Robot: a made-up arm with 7 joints.
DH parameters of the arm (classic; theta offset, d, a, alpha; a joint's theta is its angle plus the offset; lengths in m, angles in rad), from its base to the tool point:
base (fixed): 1.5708 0.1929 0 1.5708
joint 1: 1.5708 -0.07 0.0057 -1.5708
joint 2: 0 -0.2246 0.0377 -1.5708
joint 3: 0.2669 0 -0.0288 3.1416
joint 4: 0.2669 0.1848 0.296 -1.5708
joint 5: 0 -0.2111 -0.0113 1.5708
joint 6: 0 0.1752 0.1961 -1.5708
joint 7: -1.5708 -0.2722 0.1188 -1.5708
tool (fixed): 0 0.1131 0 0
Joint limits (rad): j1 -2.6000..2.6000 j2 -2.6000..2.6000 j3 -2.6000..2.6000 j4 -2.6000..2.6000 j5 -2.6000..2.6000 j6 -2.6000..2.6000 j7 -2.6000..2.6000
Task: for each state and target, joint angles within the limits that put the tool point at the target. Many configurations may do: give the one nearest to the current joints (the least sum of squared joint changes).
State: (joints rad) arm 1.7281 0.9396 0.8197 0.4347 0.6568 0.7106 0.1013
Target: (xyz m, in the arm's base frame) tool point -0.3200 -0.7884 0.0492
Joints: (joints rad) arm 1.8966 0.5884 0.5077 0.7363 0.5253 0.9911 0.1244
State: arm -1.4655 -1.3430 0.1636 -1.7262 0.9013 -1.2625 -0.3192
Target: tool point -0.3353 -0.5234 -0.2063
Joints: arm -1.0551 -1.3454 0.2436 -1.7918 0.2515 -1.6806 -0.4358
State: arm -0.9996 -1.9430 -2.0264 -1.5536 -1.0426 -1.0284 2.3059
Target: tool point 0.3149 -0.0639 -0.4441
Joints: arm -1.1605 -2.1496 -2.0862 -1.4817 -0.9875 -1.0835 2.4034
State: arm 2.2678 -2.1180 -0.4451 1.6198 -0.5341 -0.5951 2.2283
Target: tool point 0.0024 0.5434 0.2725
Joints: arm 2.3903 -2.3583 -0.4120 1.5950 -0.5829 -0.4180 2.0873
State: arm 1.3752 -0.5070 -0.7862 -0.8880 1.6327 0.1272 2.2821
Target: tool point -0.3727 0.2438 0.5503
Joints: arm 1.3242 -0.7758 -0.0777 -1.5400 2.0899 0.4501 2.0875
